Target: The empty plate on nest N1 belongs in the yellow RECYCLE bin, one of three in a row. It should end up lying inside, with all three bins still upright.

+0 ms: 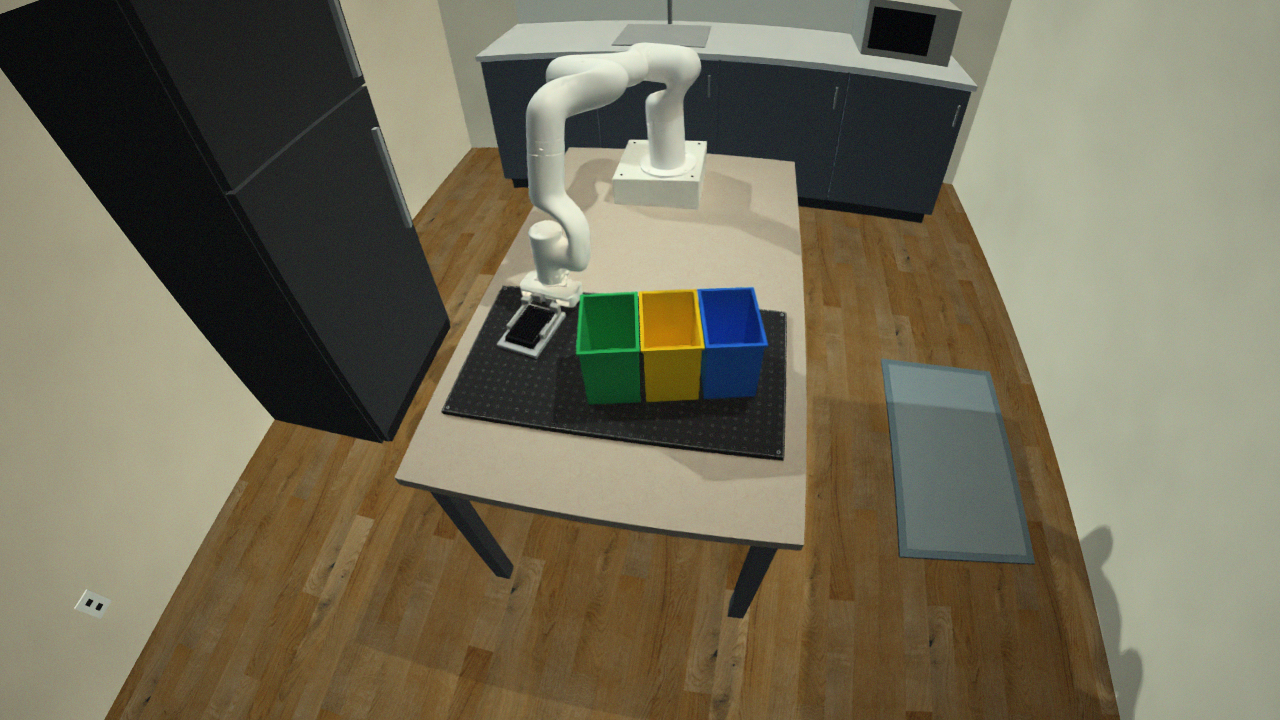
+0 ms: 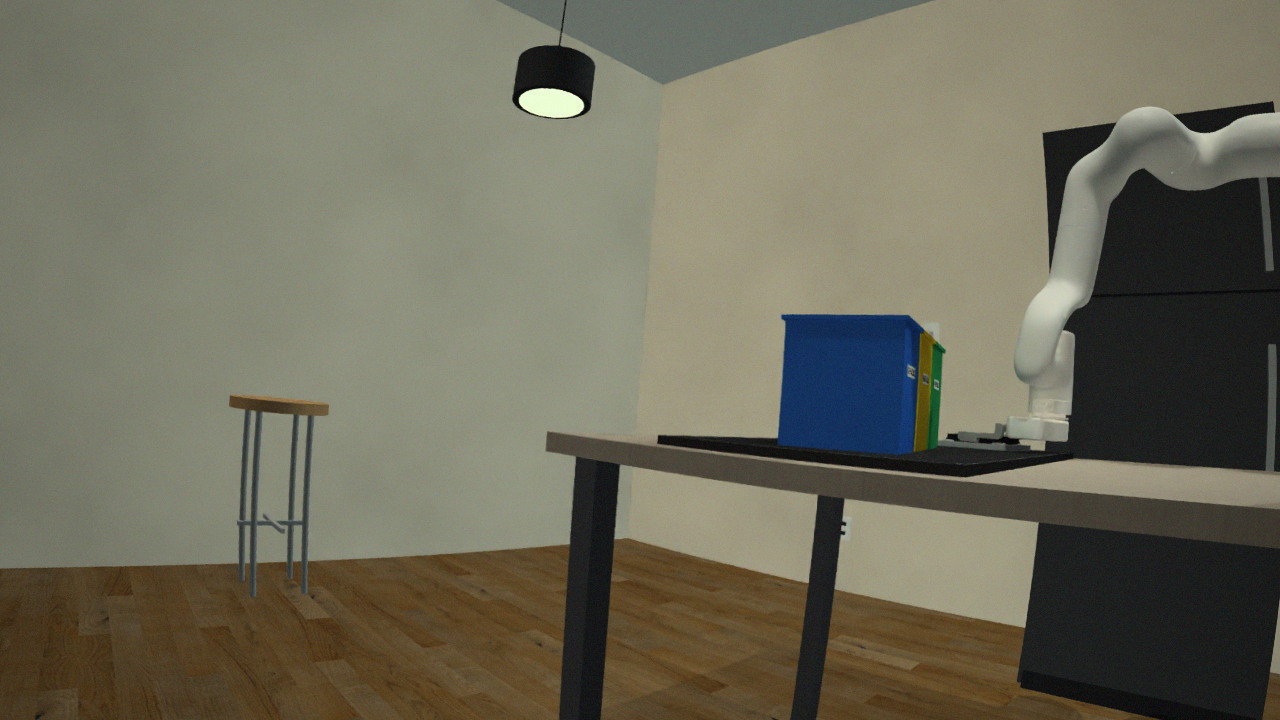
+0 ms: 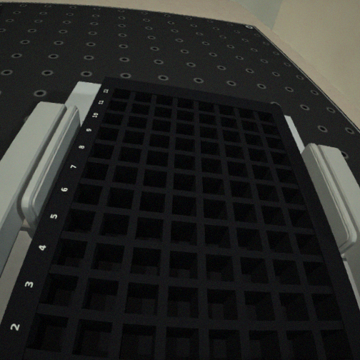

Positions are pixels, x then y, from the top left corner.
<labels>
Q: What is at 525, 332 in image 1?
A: A black well plate.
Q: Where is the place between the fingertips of the gripper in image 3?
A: At 195, 140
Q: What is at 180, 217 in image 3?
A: A black well plate.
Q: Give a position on a blue bin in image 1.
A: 734, 338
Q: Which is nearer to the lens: the yellow bin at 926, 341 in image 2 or the blue bin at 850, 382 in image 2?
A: The blue bin.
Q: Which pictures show the green bin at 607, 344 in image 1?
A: Image 1 and image 2 only.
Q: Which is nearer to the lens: the green bin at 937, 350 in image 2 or the blue bin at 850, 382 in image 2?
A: The blue bin.
</labels>
